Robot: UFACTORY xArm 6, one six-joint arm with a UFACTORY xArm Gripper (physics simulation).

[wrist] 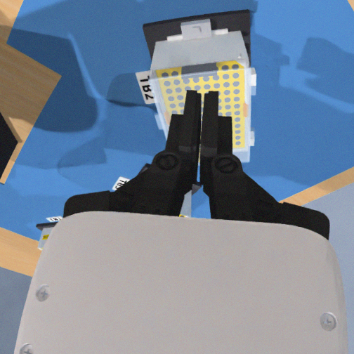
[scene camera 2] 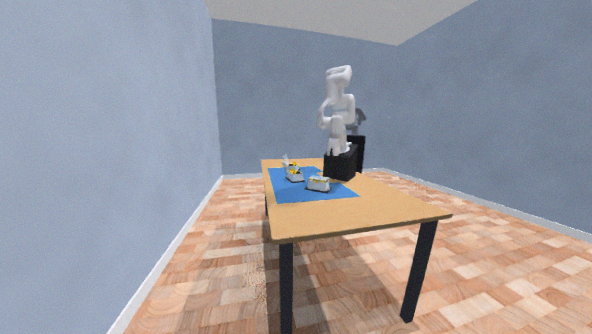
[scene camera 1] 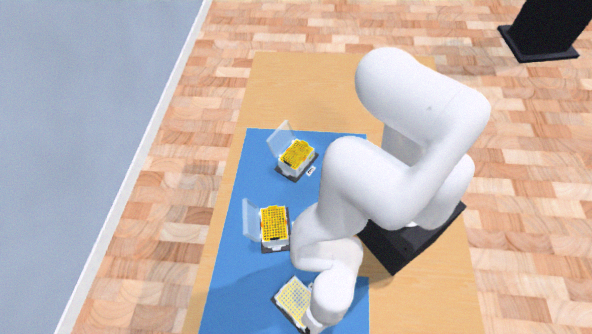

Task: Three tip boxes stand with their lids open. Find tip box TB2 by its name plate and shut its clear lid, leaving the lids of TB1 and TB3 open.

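Pixels of known places: gripper, between the fingertips: [scene camera 2: 332, 167]; arm's base, origin of its link: [scene camera 2: 341, 149].
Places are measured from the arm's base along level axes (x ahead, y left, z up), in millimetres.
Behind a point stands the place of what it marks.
Note:
Tip box TB2 [scene camera 1: 294, 298] {x 336, y 197, z -149 mm} [scene camera 2: 318, 184] {x 346, y 244, z -180 mm} [wrist: 192, 52] is at the near end of the mat, its name plate [wrist: 146, 87] beside it in the wrist view. Its clear lid [wrist: 235, 100] lies down over the yellow tip rack. My gripper [wrist: 202, 111] is shut and empty, its fingertips over the lid in the wrist view; I cannot tell whether they touch. The middle box, TB3 [scene camera 1: 274, 223] [scene camera 2: 296, 177] {x 401, y 15, z -192 mm}, has its clear lid [scene camera 1: 251, 220] {x 460, y -48, z -136 mm} standing open. The far box, TB1 [scene camera 1: 296, 156] {x 299, y -308, z -170 mm}, has its lid [scene camera 1: 281, 138] {x 350, y -368, z -130 mm} open. The arm hides part of TB2 in scene camera 1.
The boxes stand on a blue mat [scene camera 1: 235, 272] {x 525, y 89, z -227 mm} [scene camera 2: 295, 196] {x 513, y 270, z -227 mm} on a wooden table [scene camera 1: 300, 90] {x 258, y -714, z -230 mm} [scene camera 2: 350, 216] {x 364, y 573, z -230 mm}. The arm's black base [scene camera 1: 395, 250] {x 45, y 108, z -62 mm} [scene camera 2: 339, 166] {x 65, y 75, z -120 mm} stands beside the mat. A black stand [scene camera 1: 547, 30] is on the floor beyond the table.

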